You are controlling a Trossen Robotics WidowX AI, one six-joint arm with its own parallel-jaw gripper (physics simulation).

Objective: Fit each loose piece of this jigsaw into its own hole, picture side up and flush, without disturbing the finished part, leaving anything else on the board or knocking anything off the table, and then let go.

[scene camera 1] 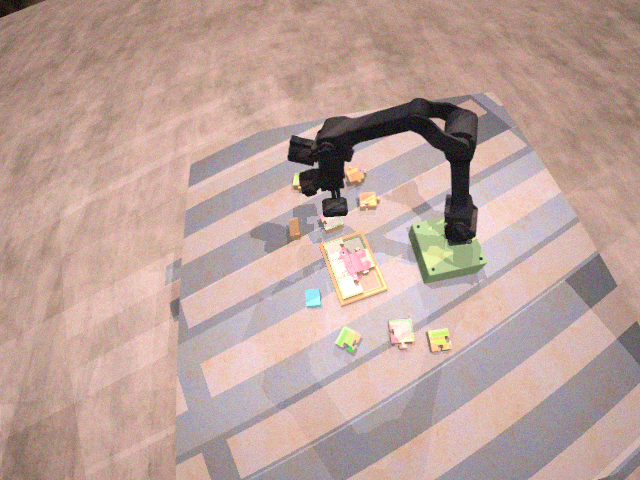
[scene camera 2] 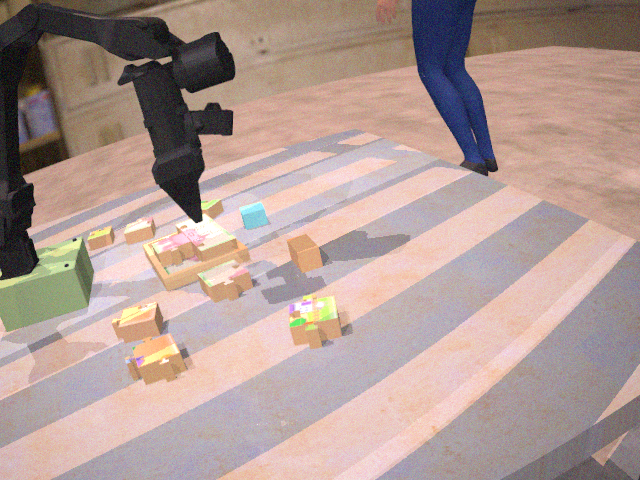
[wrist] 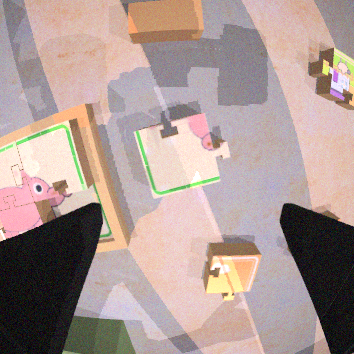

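Note:
The framed jigsaw board (scene camera 1: 364, 298) (scene camera 2: 180, 279) (wrist: 111, 200) holds a joined pink pig picture, with open gaps along one side. A loose cream piece with a green border and pink snout (scene camera 1: 332, 223) (scene camera 2: 224, 279) (wrist: 177, 157) lies picture side up on the table beside the board, apart from it. Another loose pink-edged piece (scene camera 1: 401, 331) (scene camera 2: 139, 230) lies beyond the board's other end. My gripper (scene camera 1: 334, 212) (scene camera 2: 199, 220) (wrist: 194, 214) is open and empty, raised above the table near the board and the snout piece. It partly covers that piece in scene camera 1.
Orange pieces (scene camera 1: 368, 199) (scene camera 1: 354, 175) and a green-purple piece (scene camera 2: 314, 317) (wrist: 340, 80) lie around. Green pieces (scene camera 1: 348, 339) (scene camera 1: 439, 339) flank the pink-edged one. An orange block (scene camera 1: 294, 228) (scene camera 2: 305, 253) and a cyan block (scene camera 1: 312, 298) (scene camera 2: 253, 215) stand near the board. The arm stands on a green base (scene camera 1: 436, 263).

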